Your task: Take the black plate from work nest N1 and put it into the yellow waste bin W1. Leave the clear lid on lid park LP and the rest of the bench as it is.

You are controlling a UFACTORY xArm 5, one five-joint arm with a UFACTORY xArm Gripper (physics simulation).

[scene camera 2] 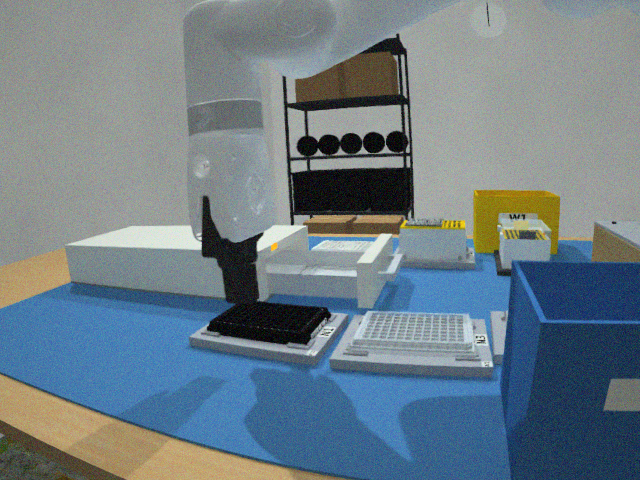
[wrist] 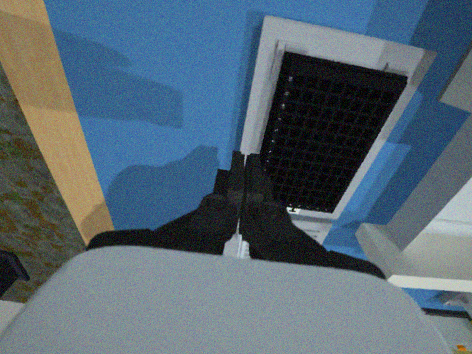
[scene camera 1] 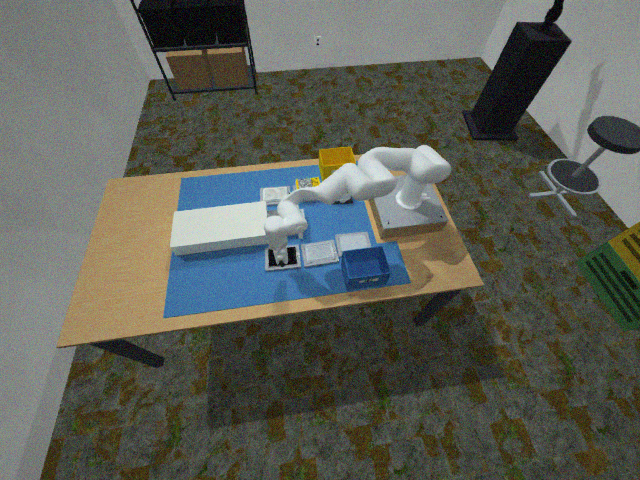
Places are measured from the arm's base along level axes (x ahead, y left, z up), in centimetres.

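Where they show: gripper, fingertip midpoint: [scene camera 2: 242,301] [wrist: 242,172] [scene camera 1: 282,262]; arm's base, origin of the base link: [scene camera 1: 408,200].
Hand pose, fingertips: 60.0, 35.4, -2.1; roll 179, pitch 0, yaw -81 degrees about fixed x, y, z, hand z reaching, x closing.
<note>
Things, the pixels of their top centre, and the offset from my fingertips, as dx, dy, dz. "spot": a spot on its surface instead.
- black plate, middle of its top: [wrist: 317,153] [scene camera 2: 268,314] [scene camera 1: 282,255] +1.1, -5.9, -3.9
- yellow waste bin W1, middle of its top: [scene camera 2: 514,193] [scene camera 1: 337,156] -24.7, -62.3, +5.5
- clear plate, middle of its top: [scene camera 2: 415,326] [scene camera 1: 319,251] -16.1, -8.6, -3.9
- blue bin, middle of its top: [scene camera 1: 366,261] -36.0, +1.6, +5.5
- long white device, surface spot: [scene camera 2: 144,263] spot: +29.2, -9.5, -0.9
- yellow-topped box, middle of its top: [scene camera 2: 433,221] [scene camera 1: 308,183] -9.6, -46.3, +1.2
The black plate [scene camera 1: 293,254] [scene camera 2: 268,319] [wrist: 335,135] lies flat in work nest N1 [scene camera 1: 267,259] [scene camera 2: 248,348] [wrist: 300,31], a grey frame on the blue mat. My gripper [scene camera 2: 241,299] [wrist: 242,172] is shut with its fingertips together and nothing between them. It points down low by the plate; in the wrist view its tips overlap the nest's long rim, beside the plate. The exact gap is unclear. The yellow waste bin W1 [scene camera 1: 336,157] [scene camera 2: 485,219] stands at the back of the bench. I cannot make out which item is the clear lid on lid park LP.
A clear plate [scene camera 1: 319,253] [scene camera 2: 413,328] sits in nest N3 beside N1. A blue bin [scene camera 1: 364,267] [scene camera 2: 578,361] stands at the front right. A long white device [scene camera 1: 219,227] [scene camera 2: 144,263] with its drawer [scene camera 2: 373,273] out is behind N1. A yellow-topped box [scene camera 2: 434,245] stands farther back.
</note>
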